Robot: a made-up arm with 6 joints.
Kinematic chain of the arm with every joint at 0, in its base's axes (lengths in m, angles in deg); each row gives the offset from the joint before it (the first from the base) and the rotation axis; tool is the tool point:
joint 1: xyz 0 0 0.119 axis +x
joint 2: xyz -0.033 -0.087 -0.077 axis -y
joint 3: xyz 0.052 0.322 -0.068 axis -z
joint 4: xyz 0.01 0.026 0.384 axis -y
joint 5: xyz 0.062 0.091 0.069 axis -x
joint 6: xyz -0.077 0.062 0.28 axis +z
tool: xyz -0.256 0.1 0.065
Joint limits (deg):
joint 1: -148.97..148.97
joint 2: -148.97..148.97
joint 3: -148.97..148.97
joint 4: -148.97..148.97
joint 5: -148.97..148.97
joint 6: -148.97..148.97
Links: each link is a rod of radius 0.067 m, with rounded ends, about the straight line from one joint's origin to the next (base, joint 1, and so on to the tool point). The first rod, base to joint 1, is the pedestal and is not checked.
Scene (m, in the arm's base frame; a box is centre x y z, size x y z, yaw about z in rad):
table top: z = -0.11
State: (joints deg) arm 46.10 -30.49 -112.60 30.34 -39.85 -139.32
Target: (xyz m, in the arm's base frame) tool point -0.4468 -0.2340 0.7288
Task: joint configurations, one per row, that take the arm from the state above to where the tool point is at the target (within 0.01 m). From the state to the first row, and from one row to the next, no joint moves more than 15 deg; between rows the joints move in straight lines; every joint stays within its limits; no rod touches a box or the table.
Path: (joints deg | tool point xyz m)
1: 42.43 -18.04 -111.65 30.91 -33.18 -136.71 | 0.2181 -0.3316 0.7743
2: 38.77 -5.60 -110.69 31.49 -26.52 -134.11 | -0.0029 -0.3413 0.8093
3: 35.10 6.85 -109.74 32.06 -19.85 -131.50 | -0.2317 -0.3057 0.7968
4: 31.43 19.29 -108.79 32.63 -13.18 -128.90 | -0.4468 -0.2340 0.7288

